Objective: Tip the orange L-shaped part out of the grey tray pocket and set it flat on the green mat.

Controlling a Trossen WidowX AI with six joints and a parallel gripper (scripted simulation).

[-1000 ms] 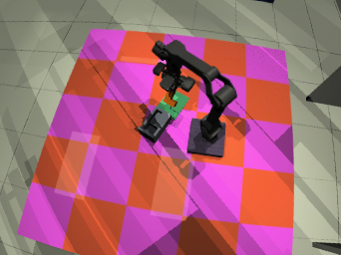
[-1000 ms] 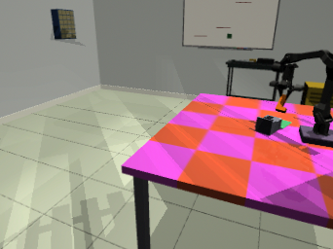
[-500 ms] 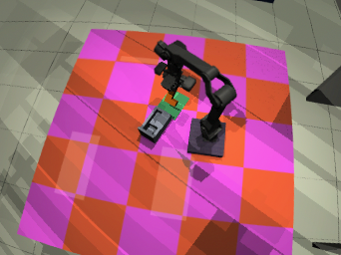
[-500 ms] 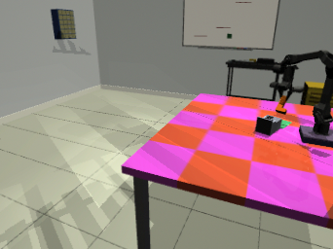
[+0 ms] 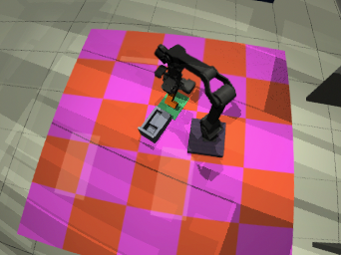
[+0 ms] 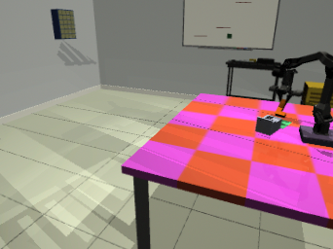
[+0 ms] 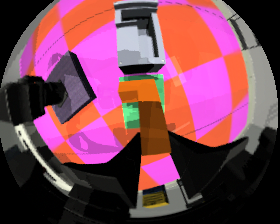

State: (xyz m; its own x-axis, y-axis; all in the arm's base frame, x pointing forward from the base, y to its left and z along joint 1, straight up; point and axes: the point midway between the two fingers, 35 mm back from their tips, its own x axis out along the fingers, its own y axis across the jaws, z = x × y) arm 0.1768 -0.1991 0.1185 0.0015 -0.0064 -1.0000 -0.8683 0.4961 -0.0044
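Now: the green mat 1 cm ahead of my gripper tip, 2 cm to the left of it and 13 cm below it. From my gripper tip the other things lie so: orange L-shaped part 4 cm to the left, 3 cm below.
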